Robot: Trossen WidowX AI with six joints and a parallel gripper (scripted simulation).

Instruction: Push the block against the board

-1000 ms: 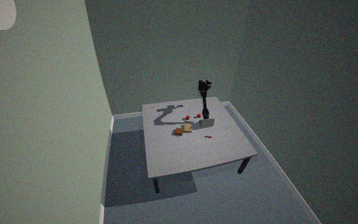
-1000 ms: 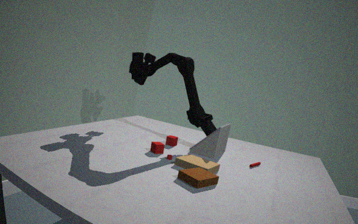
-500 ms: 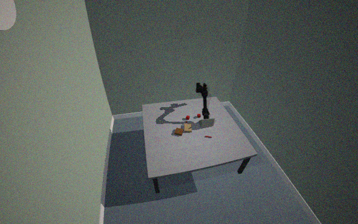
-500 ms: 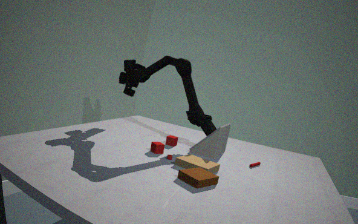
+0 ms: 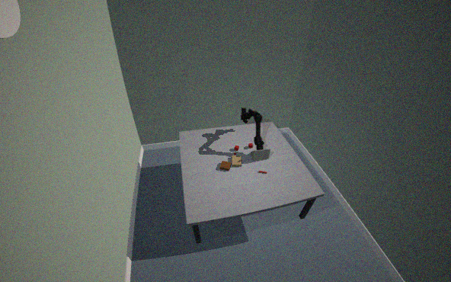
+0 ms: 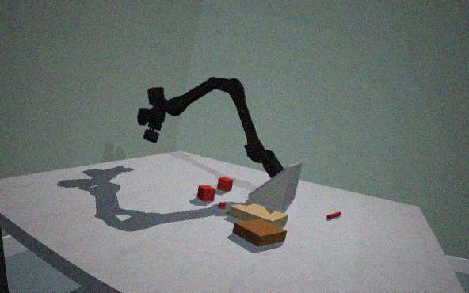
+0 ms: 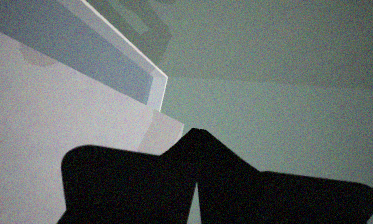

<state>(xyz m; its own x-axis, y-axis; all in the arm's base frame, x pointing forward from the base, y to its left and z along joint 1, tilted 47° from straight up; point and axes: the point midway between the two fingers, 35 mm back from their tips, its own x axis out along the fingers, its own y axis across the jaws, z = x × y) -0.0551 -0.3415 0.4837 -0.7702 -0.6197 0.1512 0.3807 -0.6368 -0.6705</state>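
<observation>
The brown square block lies 480 mm ahead of my gripper tip, 690 mm to the left of it and 140 mm below it. From my gripper tip the other things lie so: tiny red piece 340 mm ahead, 520 mm to the left, 150 mm below; then tan board 350 mm ahead, 640 mm to the left, 140 mm below; then red stick 130 mm ahead, 840 mm to the left, 150 mm below.
</observation>
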